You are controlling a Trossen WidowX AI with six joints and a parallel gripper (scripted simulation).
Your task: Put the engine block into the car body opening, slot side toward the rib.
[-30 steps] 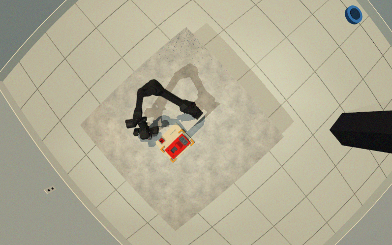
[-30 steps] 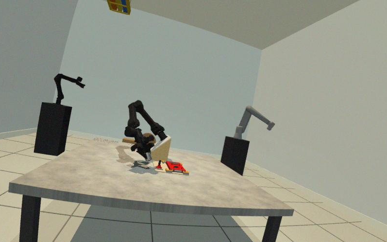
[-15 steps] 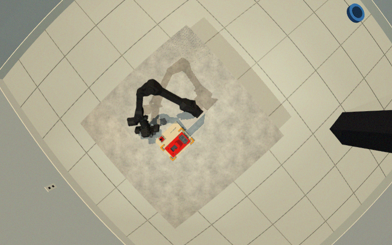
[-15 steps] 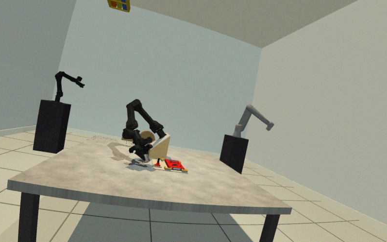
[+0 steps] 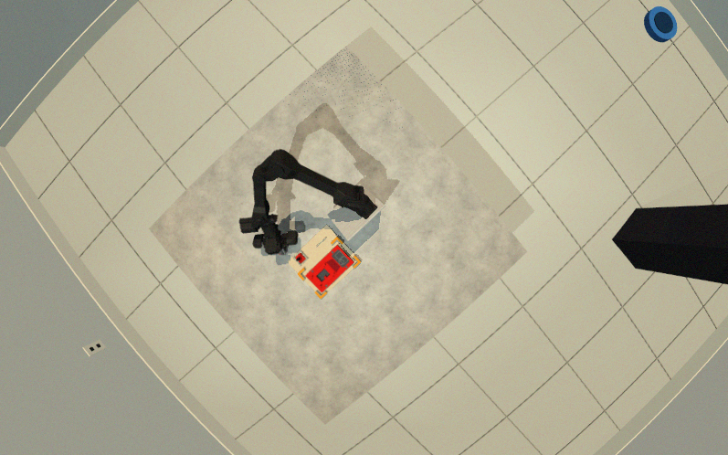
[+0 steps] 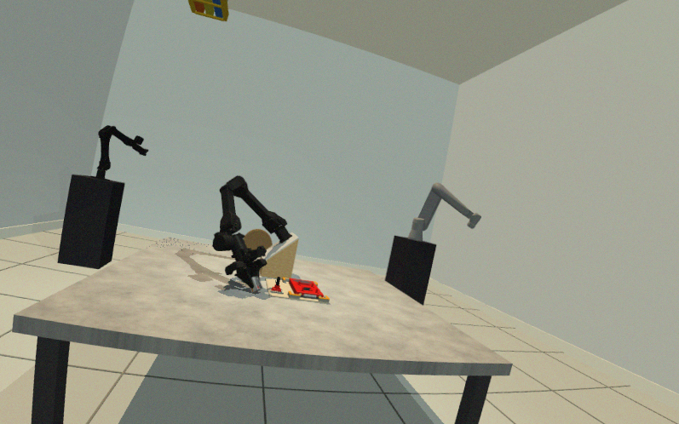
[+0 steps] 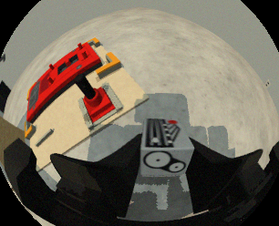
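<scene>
The grey engine block is 1 cm behind my gripper tip and 1 cm above it.
</scene>
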